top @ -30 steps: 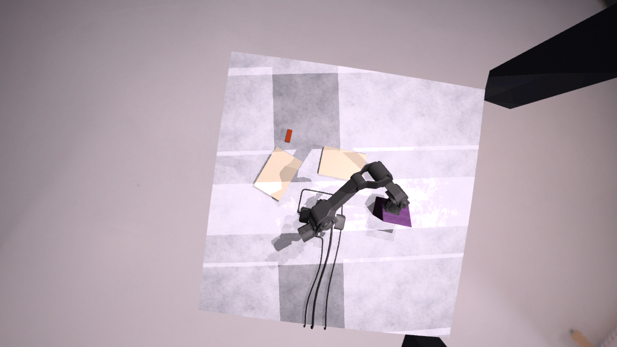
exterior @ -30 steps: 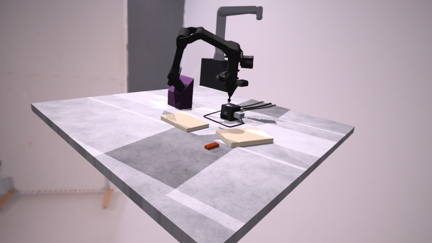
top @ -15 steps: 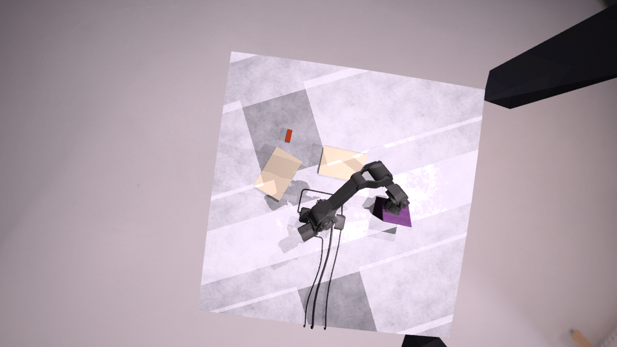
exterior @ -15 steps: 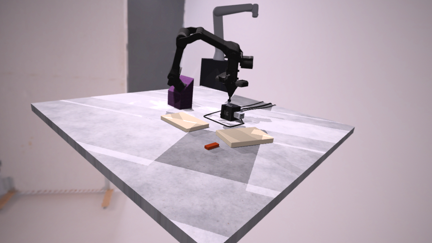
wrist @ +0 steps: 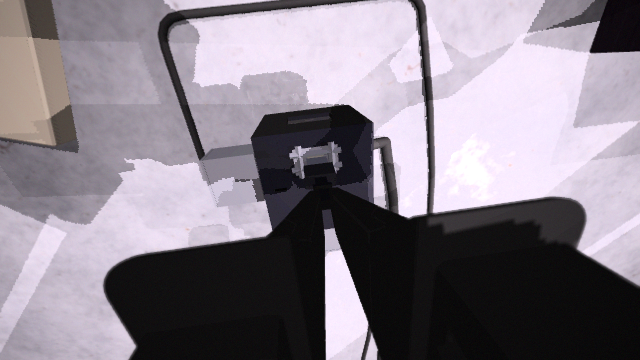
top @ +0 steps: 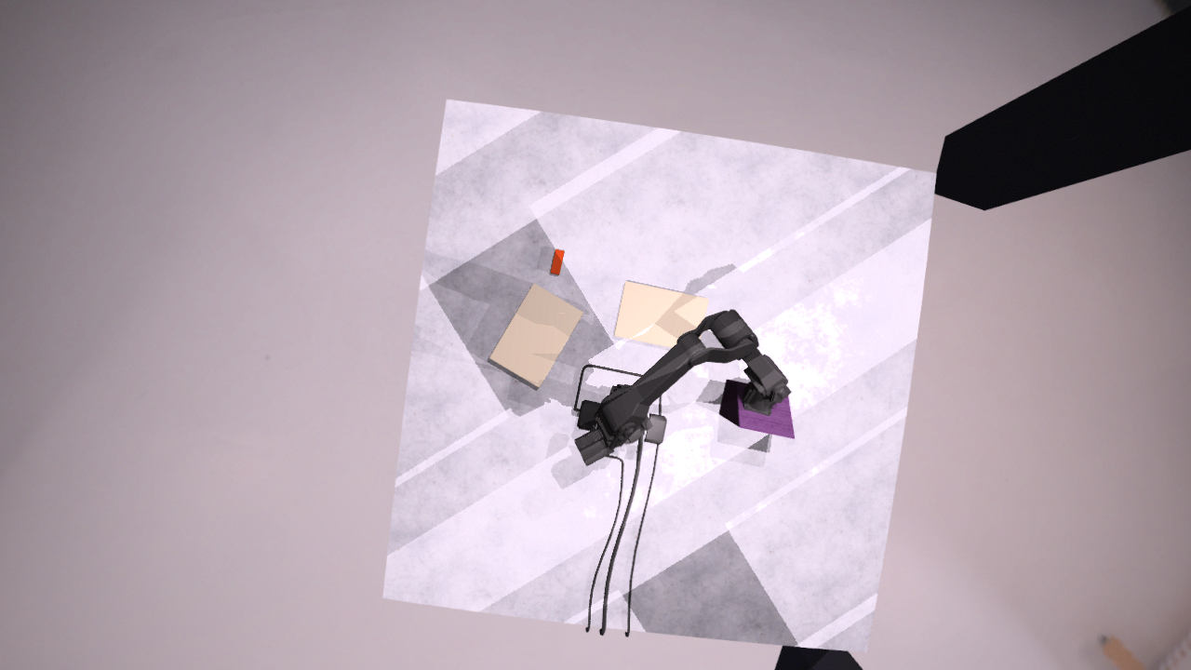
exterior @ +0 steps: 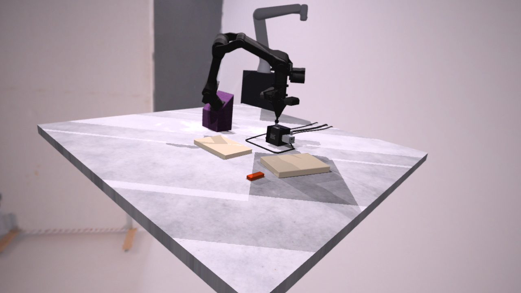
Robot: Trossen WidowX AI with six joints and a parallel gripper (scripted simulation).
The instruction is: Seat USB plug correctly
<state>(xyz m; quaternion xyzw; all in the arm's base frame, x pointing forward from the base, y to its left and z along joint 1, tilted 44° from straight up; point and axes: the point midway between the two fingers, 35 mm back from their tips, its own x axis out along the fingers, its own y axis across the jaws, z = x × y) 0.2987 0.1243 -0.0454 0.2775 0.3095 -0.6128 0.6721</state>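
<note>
The silver-rimmed socket is 6 cm below my gripper tip. From my gripper tip the other things lie so: red block: 24 cm ahead, 32 cm to the right, 12 cm below; then dark USB plug: 2 cm below.
</note>
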